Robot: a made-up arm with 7 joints.
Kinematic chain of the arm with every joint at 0, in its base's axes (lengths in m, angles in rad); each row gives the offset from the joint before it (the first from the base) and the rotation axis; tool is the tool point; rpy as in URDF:
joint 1: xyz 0 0 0.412 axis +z
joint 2: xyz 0 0 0 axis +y
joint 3: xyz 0 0 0.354 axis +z
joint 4: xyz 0.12 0 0 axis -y
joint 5: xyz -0.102 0 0.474 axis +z
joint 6: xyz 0 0 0 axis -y
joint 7: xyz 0.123 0 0 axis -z
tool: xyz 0 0 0 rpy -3.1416 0 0
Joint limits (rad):
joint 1: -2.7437..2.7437
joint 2: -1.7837..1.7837
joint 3: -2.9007..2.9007
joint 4: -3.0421..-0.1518
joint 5: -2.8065..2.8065
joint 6: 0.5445..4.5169
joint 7: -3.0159..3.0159
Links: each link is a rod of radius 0.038 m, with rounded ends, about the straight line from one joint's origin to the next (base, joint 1, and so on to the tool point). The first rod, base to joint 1, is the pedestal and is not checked.
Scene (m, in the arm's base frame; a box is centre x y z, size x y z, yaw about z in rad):
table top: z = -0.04
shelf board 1: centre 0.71 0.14 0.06 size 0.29 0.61 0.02 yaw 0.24
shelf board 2: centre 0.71 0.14 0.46 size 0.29 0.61 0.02 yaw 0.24
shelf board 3: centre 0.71 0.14 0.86 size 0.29 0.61 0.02 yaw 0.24
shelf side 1: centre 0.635 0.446 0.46 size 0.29 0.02 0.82 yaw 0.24
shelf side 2: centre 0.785 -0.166 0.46 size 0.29 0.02 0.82 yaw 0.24
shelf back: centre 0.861 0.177 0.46 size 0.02 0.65 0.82 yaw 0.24
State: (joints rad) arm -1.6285 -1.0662 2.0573 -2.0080 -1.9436 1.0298 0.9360
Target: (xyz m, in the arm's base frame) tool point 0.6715 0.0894 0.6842
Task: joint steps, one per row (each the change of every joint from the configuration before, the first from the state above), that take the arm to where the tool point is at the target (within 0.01 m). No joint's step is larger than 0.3 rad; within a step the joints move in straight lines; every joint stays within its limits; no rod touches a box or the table.
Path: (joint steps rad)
1: 0.2005 0.0483 -0.0367 -0.2256 0.0554 -0.0864 0.0000
2: 0.2004 0.0482 -0.0366 -0.2256 0.0553 -0.0864 0.0000
3: 0.2005 0.0483 -0.0367 -0.2257 0.0554 -0.0864 0.0000
4: -0.0594 -0.1381 -0.2667 0.0233 0.0137 -0.0485 0.0000
5: -0.0595 -0.1382 -0.2667 0.0233 0.0138 -0.0485 0.0000
6: -0.0594 -0.1381 -0.2668 0.0232 0.0137 -0.0486 0.0000
7: -0.1238 0.1198 0.0931 0.2027 -0.0555 0.0820 0.0000
8: -0.1238 0.1198 0.0932 0.2027 -0.0555 0.0820 0.0000
9: -0.1237 0.1199 0.0931 0.2027 -0.0554 0.0820 0.0000

